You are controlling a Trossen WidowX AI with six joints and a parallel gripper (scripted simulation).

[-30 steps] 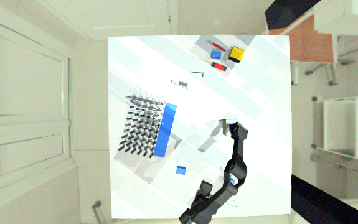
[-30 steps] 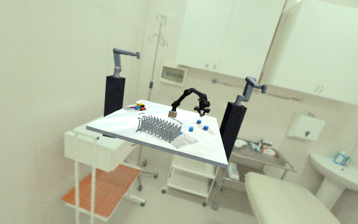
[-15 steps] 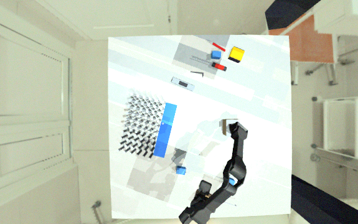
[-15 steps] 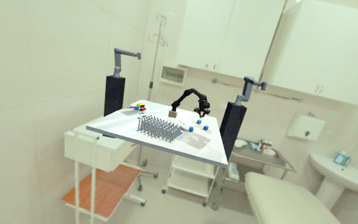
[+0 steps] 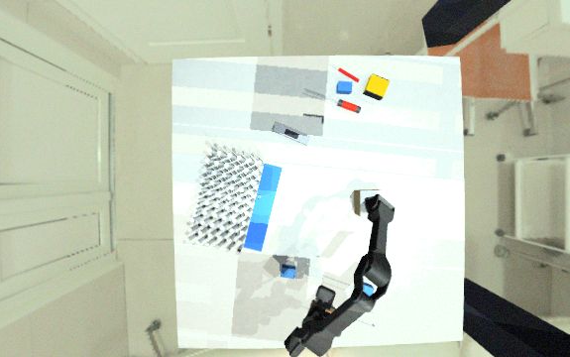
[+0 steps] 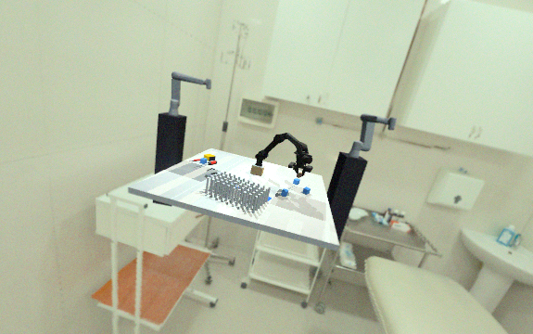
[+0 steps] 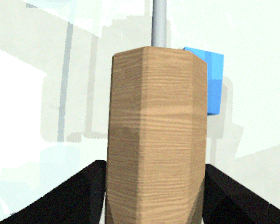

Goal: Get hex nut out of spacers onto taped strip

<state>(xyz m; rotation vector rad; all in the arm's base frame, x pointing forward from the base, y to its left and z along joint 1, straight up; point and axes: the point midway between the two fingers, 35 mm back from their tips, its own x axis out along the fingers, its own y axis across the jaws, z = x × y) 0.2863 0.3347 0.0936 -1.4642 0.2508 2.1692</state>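
Right now my gripper tip is 9 cm past the hook tool and 5 cm to the right of it. The rest, counted from my gripper tip: blue taped strip 17 cm ahead, 40 cm to the right, 15 cm below; then yellow block 40 cm behind, 83 cm to the right, 13 cm below; then grey flat tool 69 cm to the right, 13 cm below.
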